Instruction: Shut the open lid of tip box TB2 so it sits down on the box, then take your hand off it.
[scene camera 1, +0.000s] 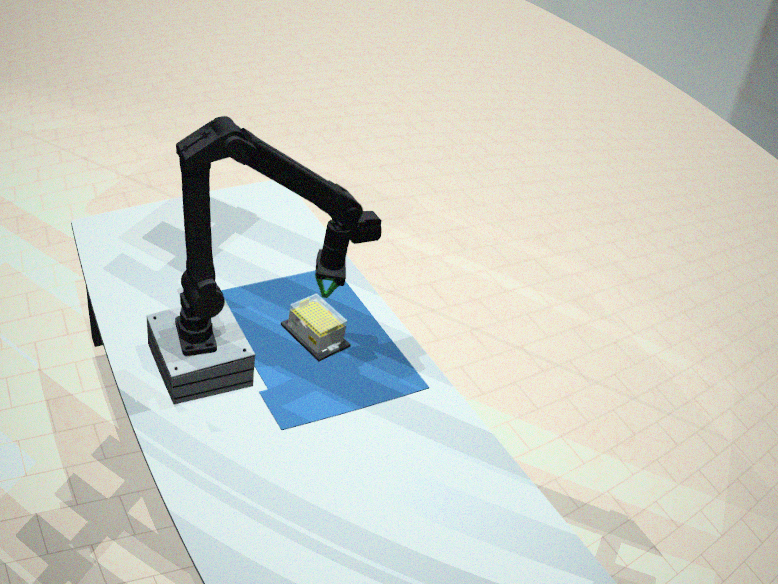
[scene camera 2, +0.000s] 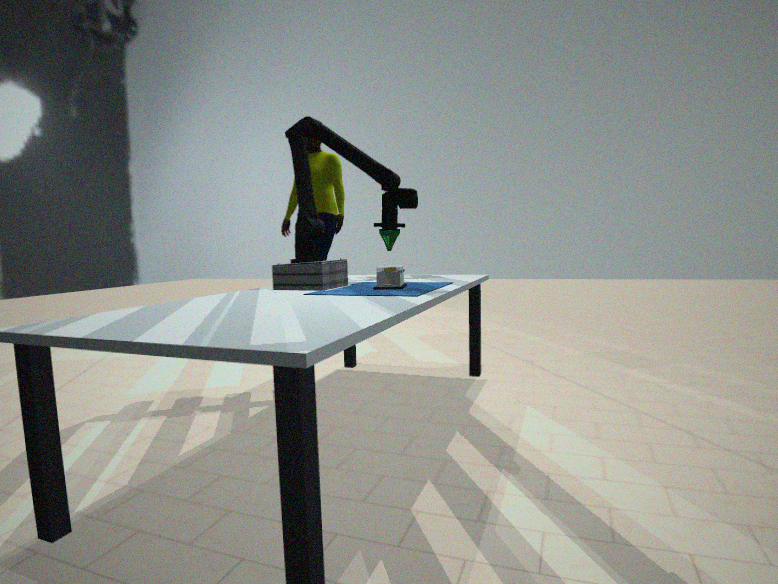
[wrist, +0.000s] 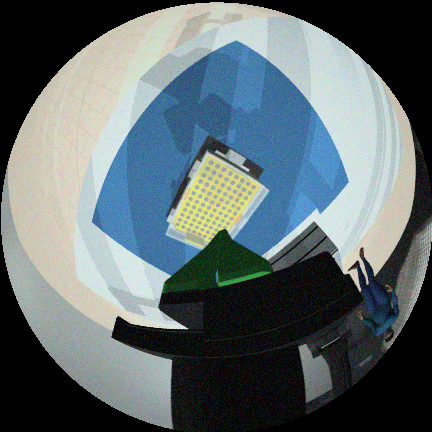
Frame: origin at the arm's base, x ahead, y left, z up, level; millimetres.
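Where they show: gripper, fingertip midpoint: (scene camera 1: 324, 297) (scene camera 2: 389, 251) (wrist: 223, 235); arm's base, link origin: (scene camera 1: 195, 336) (scene camera 2: 308, 262).
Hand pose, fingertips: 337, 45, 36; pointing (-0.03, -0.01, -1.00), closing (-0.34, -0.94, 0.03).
Each offset is from my fingertips to the top centre of the thing, as dx, dy, dz. "spot": to the spot under its first point. Level surfaces: height alone.
The tip box @(-4, +12, -57) (scene camera 1: 317, 325) (scene camera 2: 390, 277) (wrist: 215, 200) stands upright on a dark base plate on the blue mat, with yellow tips in rows inside. Its clear lid @(spot: +18, +38, -58) (scene camera 1: 323, 304) (wrist: 263, 194) lies flat over the top of the tips, down on the box all round as far as the views show. The label that would name the box is too small to read. My gripper (scene camera 1: 326, 295) (scene camera 2: 389, 249) (wrist: 223, 235) has its green fingertips together, empty. It points down above the box, apart from the lid, with a gap that shows in the second scene view.
The blue mat @(dz -135) (scene camera 1: 351, 389) (scene camera 2: 339, 291) (wrist: 280, 100) lies on the white table @(dz -138) (scene camera 1: 389, 490) (scene camera 2: 207, 326). The arm's grey base block (scene camera 1: 213, 374) (scene camera 2: 314, 275) (wrist: 305, 245) stands beside the mat. A person in a yellow top (scene camera 2: 326, 182) stands behind the arm; a person in blue (wrist: 380, 305) shows in the wrist view.
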